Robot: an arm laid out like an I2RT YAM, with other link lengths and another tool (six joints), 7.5 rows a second.
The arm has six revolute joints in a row. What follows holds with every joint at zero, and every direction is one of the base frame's. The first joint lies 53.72 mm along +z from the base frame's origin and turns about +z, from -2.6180 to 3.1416 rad. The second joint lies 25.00 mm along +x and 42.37 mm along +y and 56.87 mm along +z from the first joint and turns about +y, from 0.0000 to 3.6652 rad. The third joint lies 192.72 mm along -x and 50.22 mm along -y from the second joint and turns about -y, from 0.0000 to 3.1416 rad. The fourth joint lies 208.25 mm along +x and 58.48 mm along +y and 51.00 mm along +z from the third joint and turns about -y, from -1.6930 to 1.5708 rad. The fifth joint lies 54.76 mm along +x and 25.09 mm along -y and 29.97 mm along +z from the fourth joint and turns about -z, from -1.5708 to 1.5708 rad. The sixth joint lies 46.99 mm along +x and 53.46 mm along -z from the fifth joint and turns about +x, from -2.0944 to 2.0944 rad. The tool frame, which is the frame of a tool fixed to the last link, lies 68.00 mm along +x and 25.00 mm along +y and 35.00 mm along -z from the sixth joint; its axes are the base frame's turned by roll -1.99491, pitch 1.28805 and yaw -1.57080 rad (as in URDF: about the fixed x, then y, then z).
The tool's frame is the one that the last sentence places.
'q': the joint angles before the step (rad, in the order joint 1, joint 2, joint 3, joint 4, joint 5, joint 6). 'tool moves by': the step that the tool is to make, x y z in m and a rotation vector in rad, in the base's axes. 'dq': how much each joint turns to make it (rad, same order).
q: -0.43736, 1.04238, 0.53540, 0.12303, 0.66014, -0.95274
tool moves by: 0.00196, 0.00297, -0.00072, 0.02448, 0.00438, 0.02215
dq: 0.00421, 0.00079, 0.01372, -0.03621, -0.02440, 0.01488
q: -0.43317, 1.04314, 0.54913, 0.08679, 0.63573, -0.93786
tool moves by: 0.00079, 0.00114, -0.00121, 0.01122, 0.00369, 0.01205
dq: 0.00003, 0.00156, 0.00268, -0.01143, -0.01447, 0.00382
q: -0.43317, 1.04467, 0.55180, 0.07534, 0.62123, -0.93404
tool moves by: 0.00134, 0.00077, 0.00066, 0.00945, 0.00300, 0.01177
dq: 0.00000, 0.00228, 0.01066, -0.01638, -0.01374, 0.00228
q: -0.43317, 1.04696, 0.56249, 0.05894, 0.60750, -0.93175
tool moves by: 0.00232, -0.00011, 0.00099, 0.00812, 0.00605, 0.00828
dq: 0.00002, 0.01412, 0.01868, -0.01410, -0.00952, 0.00115
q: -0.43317, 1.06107, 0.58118, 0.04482, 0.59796, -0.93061
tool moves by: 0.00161, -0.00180, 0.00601, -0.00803, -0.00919, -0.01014
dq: -0.00041, 0.00380, 0.02402, -0.00915, 0.01027, 0.00114
